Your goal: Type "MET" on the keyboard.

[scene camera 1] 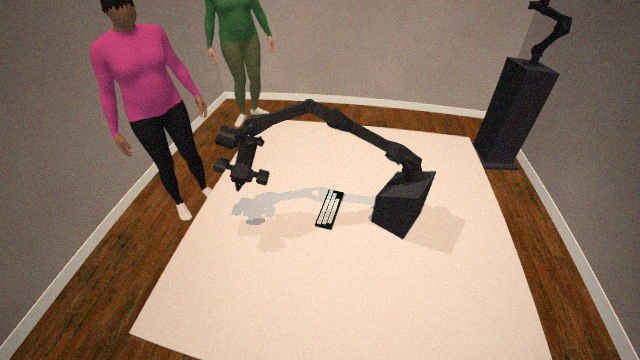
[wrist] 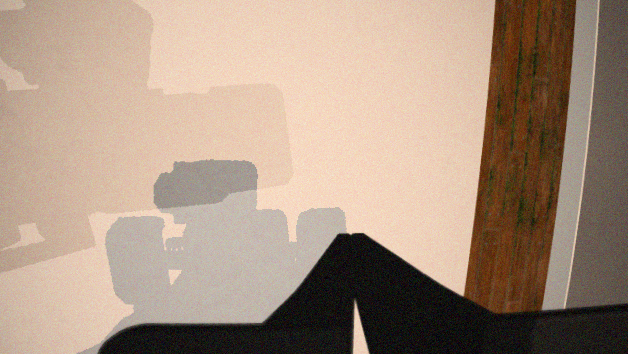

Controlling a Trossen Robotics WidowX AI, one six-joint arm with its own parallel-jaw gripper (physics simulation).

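Pixels of known places: gripper, fingertip midpoint: (scene camera 1: 237,190) (wrist: 350,246); arm's base at its link origin: (scene camera 1: 415,178).
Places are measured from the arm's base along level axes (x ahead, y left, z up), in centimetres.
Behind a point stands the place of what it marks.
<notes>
A small black keyboard (scene camera 1: 329,210) {x 30.3, y 0.5, z -18.0 cm} with rows of white keys lies flat on the pale mat (scene camera 1: 350,300) {x 22.7, y 36.1, z -19.7 cm}, between the arm's base and the gripper. The letters on its keys are too small to read. My gripper (scene camera 1: 238,188) {x 63.0, y 5.3, z -3.2 cm} (wrist: 350,246) {x 63.0, y 5.3, z -3.2 cm} is shut with its tips together and holds nothing. It points down and hangs above the mat, well to the left of the keyboard in the scene view, not touching it. In the wrist view the dark fingers stand over pale mat and shadows, and the keyboard does not show there.
The arm's black base block (scene camera 1: 402,207) {x 5.7, y 10.4, z -4.0 cm} stands right of the keyboard. A person in pink (scene camera 1: 140,75) stands at the mat's left edge, a person in green (scene camera 1: 240,45) behind. A dark pedestal (scene camera 1: 517,110) with a second arm (scene camera 1: 560,27) stands at the back right. Wooden floor (wrist: 525,150) borders the mat.
</notes>
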